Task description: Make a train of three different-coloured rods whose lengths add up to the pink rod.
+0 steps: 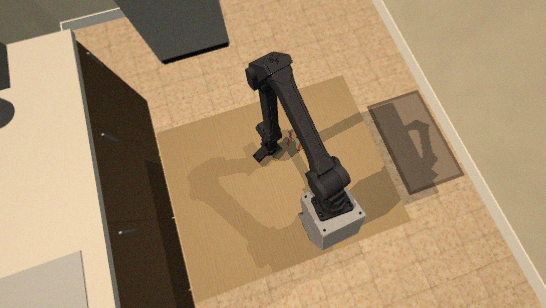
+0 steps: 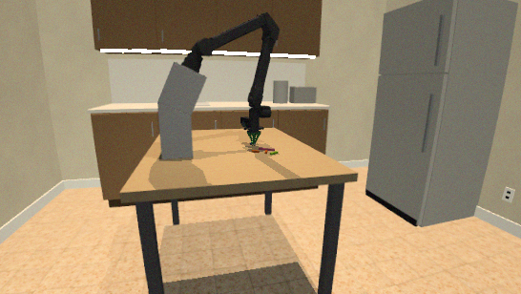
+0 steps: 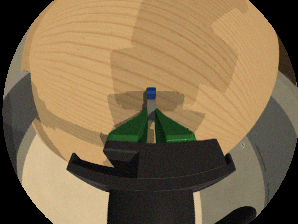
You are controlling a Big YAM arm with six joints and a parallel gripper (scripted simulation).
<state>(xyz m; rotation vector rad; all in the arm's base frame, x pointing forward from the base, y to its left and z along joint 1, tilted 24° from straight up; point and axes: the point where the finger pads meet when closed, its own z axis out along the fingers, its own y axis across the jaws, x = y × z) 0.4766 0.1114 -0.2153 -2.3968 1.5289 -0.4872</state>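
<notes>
The grey rod is right at my hand. Round my hand: lime rod (21 cm to the right, 6 cm ahead, 1 cm below); then blue rod (2 cm to the left, 1 cm below, 1 cm behind); then pink rod (12 cm to the right, 4 cm ahead, 1 cm below).
</notes>
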